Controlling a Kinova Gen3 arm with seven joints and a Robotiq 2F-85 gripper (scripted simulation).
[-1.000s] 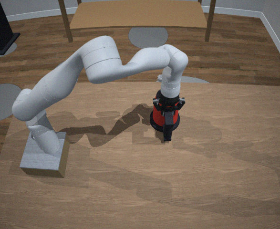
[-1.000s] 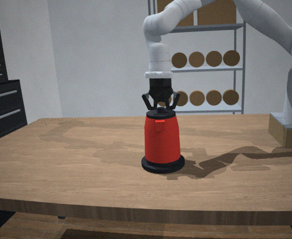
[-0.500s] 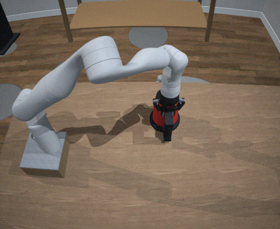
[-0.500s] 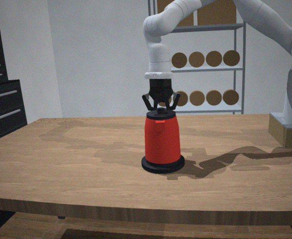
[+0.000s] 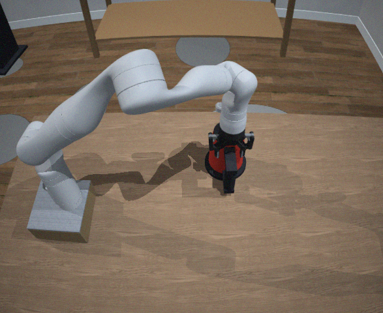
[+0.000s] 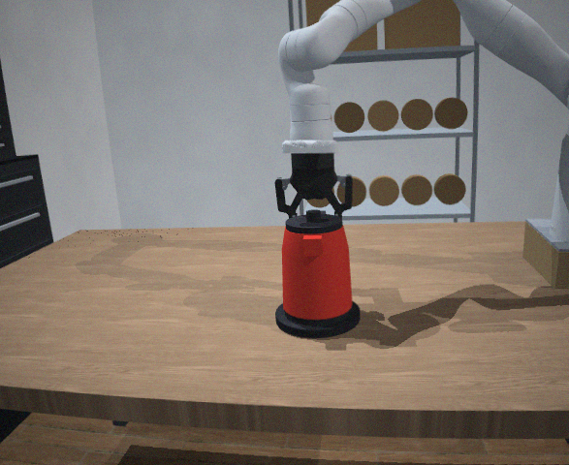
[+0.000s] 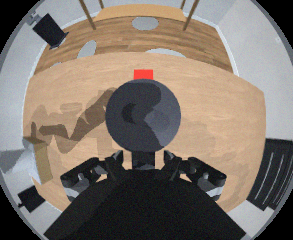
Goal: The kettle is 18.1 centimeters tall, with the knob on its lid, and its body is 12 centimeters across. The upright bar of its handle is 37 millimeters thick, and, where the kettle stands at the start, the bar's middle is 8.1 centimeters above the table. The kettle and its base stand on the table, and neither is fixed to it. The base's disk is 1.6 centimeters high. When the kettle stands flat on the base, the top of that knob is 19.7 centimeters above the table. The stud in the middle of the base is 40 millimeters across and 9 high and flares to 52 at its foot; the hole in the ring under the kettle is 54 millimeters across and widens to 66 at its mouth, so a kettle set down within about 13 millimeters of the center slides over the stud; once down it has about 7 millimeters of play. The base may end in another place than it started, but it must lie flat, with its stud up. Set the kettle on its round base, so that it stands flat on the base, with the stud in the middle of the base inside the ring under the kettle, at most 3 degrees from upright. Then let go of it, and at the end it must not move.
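The red kettle lies 50 mm below my hand, 30 mm to the left of it and 10 mm behind it. Round my hand: round black base 140 mm below, 60 mm to the left, 10 mm behind.
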